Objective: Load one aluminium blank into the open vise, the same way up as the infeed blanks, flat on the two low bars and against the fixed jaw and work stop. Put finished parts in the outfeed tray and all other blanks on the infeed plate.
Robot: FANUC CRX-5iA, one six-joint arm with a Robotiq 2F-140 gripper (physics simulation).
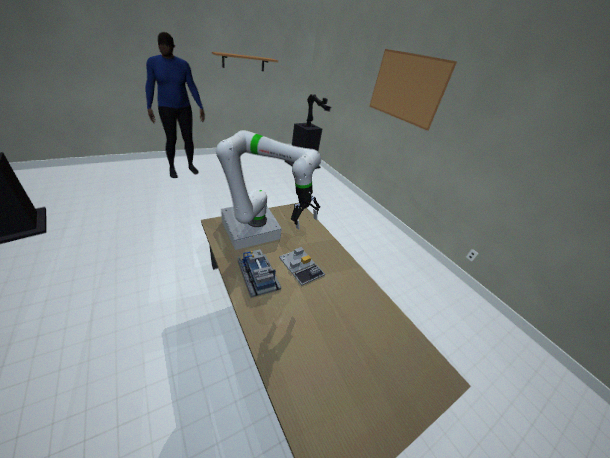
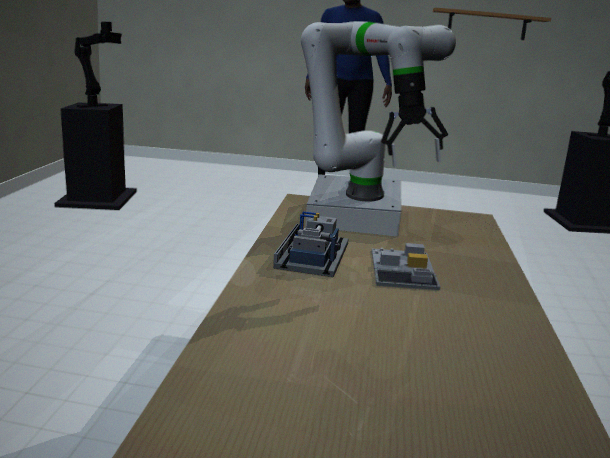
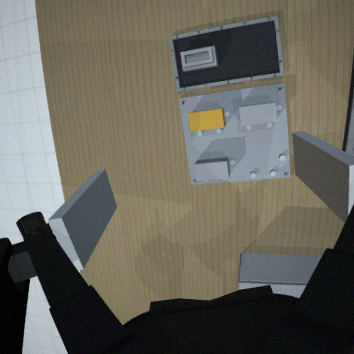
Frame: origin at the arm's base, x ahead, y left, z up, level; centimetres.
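Where they show: gripper, between the fingertips: (image 1: 306, 223) (image 2: 416, 164) (image 3: 199, 171); arm's base, origin of its link: (image 1: 256, 220) (image 2: 364, 194).
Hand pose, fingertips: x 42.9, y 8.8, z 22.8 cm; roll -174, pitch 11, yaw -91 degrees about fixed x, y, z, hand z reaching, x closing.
Each offset is from my fingertips to the top centre of the thing. "spot": to the spot under its first point.
My gripper (image 1: 306, 220) (image 2: 415, 157) (image 3: 199, 171) is open and empty, high above the table on the infeed side. On the infeed plate {dx -2.3, dy -0.4, dz -32.9 cm} (image 3: 267, 145) lie a grey blank {dx +1.2, dy -5.1, dz -29.3 cm} (image 1: 295, 262) (image 2: 390, 257) (image 3: 257, 114) nearer the vise, a grey blank {dx -7.1, dy +4.6, dz -29.3 cm} (image 1: 299, 251) (image 2: 414, 248) (image 3: 212, 169) nearer the robot base, and a yellow blank {dx +2.0, dy +3.7, dz -29.3 cm} (image 1: 306, 259) (image 2: 417, 260) (image 3: 206, 120). A pocketed grey part {dx +12.7, dy +2.9, dz -29.6 cm} (image 1: 315, 271) (image 2: 422, 275) (image 3: 198, 58) lies in the dark outfeed tray (image 2: 407, 286) (image 3: 245, 55). A pale part {dx +2.6, dy -30.9, dz -22.2 cm} (image 2: 312, 232) shows at the vise {dx -4.7, dy -29.6, dz -23.8 cm} (image 1: 259, 272) (image 2: 310, 256); its seating cannot be made out.
The robot's grey base block (image 1: 257, 237) (image 2: 352, 219) (image 3: 280, 268) stands behind the vise and plate. Blue hoses {spot: dx -13.2, dy -32.9, dz -23.2 cm} (image 2: 304, 216) rise at the vise's rear. Short pegs {spot: dx -10.0, dy -2.6, dz -32.1 cm} (image 3: 253, 175) stand on the infeed plate. A person (image 1: 172, 85) stands behind the robot.
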